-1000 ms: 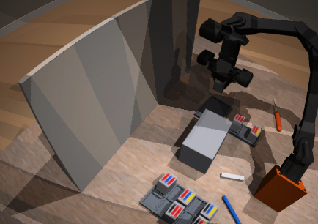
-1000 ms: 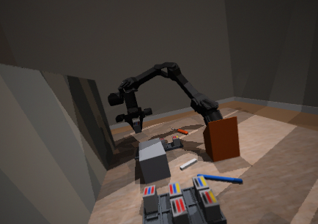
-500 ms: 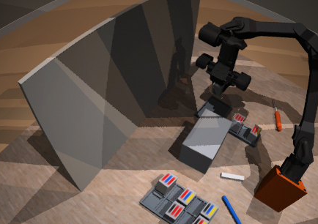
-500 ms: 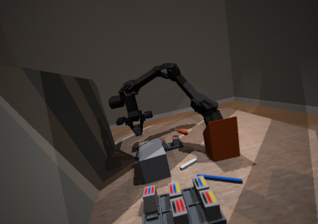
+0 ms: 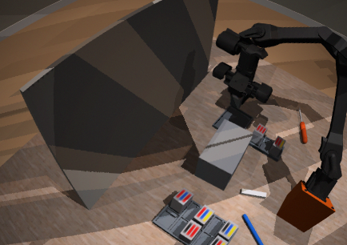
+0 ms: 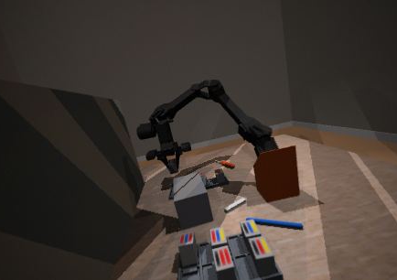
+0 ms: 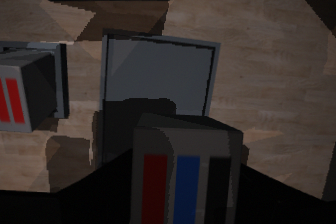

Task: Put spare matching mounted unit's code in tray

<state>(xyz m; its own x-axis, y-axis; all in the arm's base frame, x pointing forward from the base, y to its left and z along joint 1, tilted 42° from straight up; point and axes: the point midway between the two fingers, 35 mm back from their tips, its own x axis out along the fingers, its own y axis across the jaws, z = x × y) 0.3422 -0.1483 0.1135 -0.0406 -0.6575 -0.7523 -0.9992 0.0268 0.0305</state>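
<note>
The dark tray is 100 mm below my gripper tip and 10 mm behind it. Also, from my gripper tip: grey spare: 30 mm above; then dark rack: 390 mm to the left, 110 mm behind, 90 mm below; then dark panel: 180 mm to the left, 180 mm ahead, 120 mm above.
</note>
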